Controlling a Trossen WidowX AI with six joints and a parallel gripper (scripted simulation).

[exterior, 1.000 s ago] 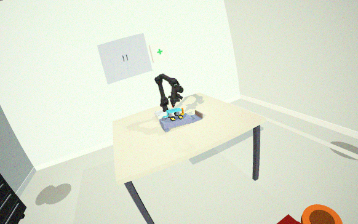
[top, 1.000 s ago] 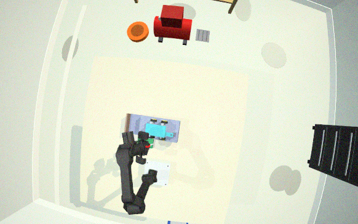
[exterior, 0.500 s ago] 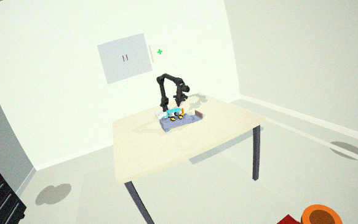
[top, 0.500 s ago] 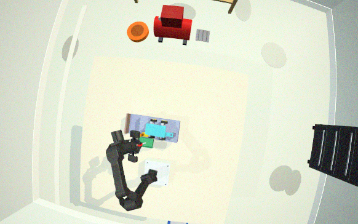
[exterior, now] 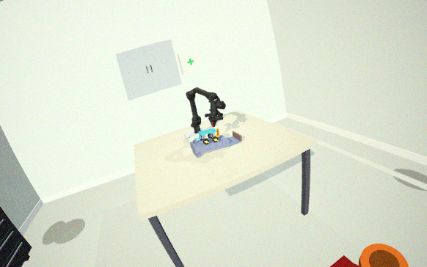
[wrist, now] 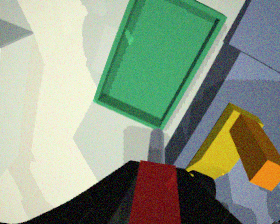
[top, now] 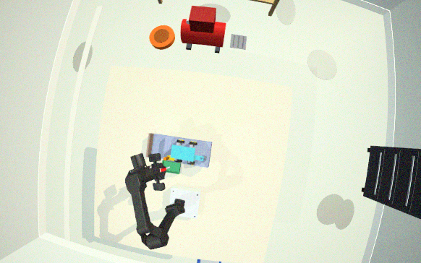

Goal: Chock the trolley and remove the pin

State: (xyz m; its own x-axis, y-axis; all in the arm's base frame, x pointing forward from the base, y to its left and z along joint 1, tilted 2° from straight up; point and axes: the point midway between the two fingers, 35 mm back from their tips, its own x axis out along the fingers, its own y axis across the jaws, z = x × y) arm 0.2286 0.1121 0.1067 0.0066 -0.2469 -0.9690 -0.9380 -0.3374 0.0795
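Now: gripper tip right at the stop pin. The rest, counted from my gripper tip: cyan trolley: 11 cm ahead, 9 cm to the right, 3 cm below; then green tray: 2 cm behind, 14 cm below; then yellow chock: 5 cm ahead, 1 cm to the right, 5 cm below.
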